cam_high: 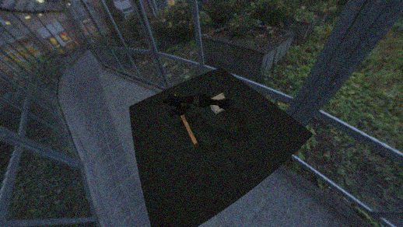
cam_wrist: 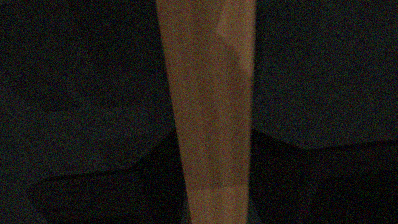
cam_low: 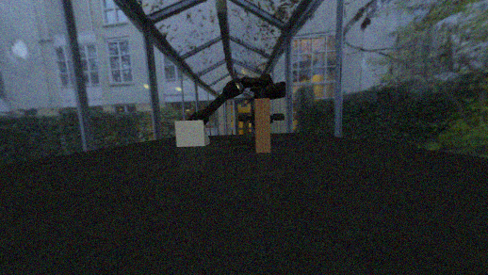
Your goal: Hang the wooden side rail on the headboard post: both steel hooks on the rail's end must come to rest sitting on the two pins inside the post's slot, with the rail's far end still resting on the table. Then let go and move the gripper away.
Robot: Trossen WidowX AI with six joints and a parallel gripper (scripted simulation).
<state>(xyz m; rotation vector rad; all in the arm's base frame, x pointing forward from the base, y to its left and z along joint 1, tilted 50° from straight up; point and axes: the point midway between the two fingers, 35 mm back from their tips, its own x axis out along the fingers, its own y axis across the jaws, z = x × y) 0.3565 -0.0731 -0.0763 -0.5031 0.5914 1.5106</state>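
The headboard post lies 11 cm to the right of my gripper tip and 4 cm above it.
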